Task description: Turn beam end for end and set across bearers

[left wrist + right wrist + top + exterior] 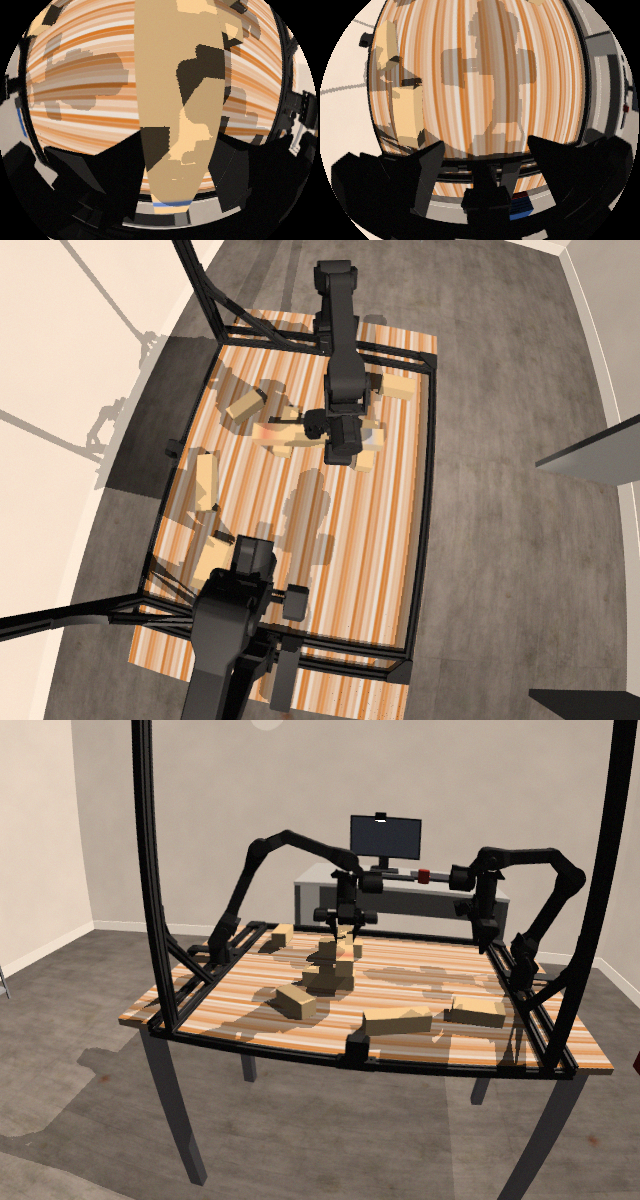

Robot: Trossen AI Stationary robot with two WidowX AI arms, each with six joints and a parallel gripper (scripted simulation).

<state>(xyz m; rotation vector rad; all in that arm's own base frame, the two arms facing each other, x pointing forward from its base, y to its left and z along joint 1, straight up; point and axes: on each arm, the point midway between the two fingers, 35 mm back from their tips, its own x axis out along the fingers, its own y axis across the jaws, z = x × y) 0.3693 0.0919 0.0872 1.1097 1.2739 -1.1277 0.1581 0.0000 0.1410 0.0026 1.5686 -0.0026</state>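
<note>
My left gripper is now 5 cm past the beam, 2 cm above it and 1 cm to the left of it.
</note>
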